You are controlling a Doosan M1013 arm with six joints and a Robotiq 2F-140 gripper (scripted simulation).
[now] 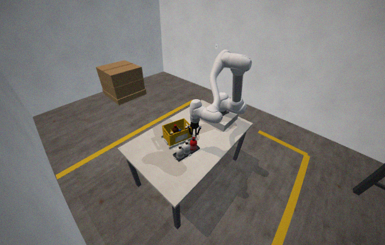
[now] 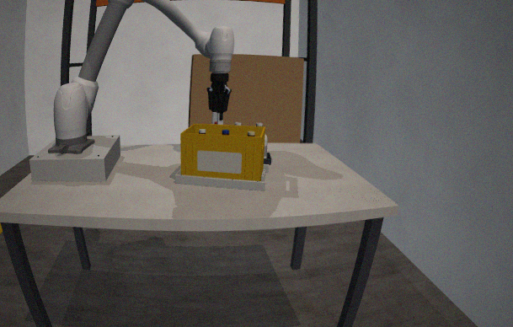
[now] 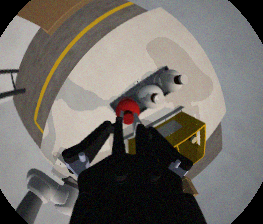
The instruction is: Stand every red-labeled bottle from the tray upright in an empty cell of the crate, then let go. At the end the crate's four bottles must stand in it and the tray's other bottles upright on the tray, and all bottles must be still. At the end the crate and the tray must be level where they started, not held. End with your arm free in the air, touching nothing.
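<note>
Now: the red-labeled bottle 90 mm below my hand. Also, from my hand: crate: 230 mm to the right, 90 mm below, 40 mm ahead.
</note>
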